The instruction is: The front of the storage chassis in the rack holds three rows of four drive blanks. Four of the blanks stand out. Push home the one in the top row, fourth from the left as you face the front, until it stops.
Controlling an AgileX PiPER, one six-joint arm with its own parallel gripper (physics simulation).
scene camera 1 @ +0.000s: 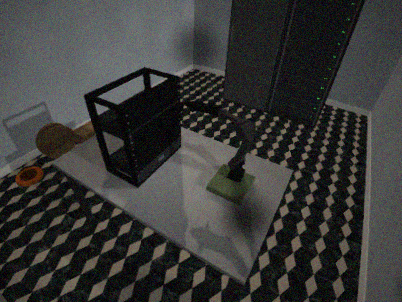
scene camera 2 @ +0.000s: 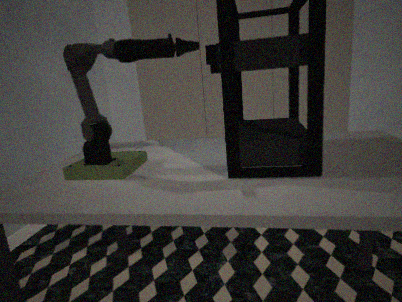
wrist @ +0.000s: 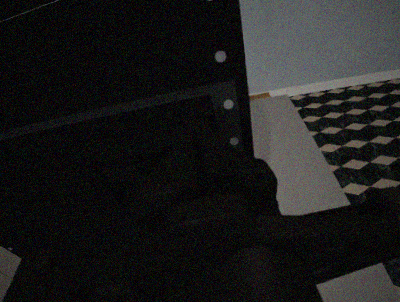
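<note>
The black rack (scene camera 1: 129, 145) (scene camera 2: 231, 110) (wrist: 235, 117) holds the dark storage chassis (scene camera 1: 150, 102) (scene camera 2: 265, 54) in its upper part. In scene camera 2, dark drive blanks (scene camera 2: 212, 54) stand out from the chassis front, seen from the side and overlapping; which columns they belong to cannot be told. My gripper (scene camera 1: 185, 103) (scene camera 2: 197, 46) looks shut and empty, its tips pointing level at the chassis front. In scene camera 2 a small gap shows between the tips and the upper standing-out blank, at about its height. In the wrist view the fingers and chassis front are lost in darkness.
The arm stands on a green base (scene camera 1: 227, 186) (scene camera 2: 100, 172) on the pale table (scene camera 1: 165, 205) (scene camera 2: 200, 200). A second dark unit (scene camera 2: 272, 145) sits low in the rack. Behind are tall cabinets (scene camera 1: 255, 55). An orange ring (scene camera 1: 20, 179) and a brown round object (scene camera 1: 54, 141) lie beyond the table.
</note>
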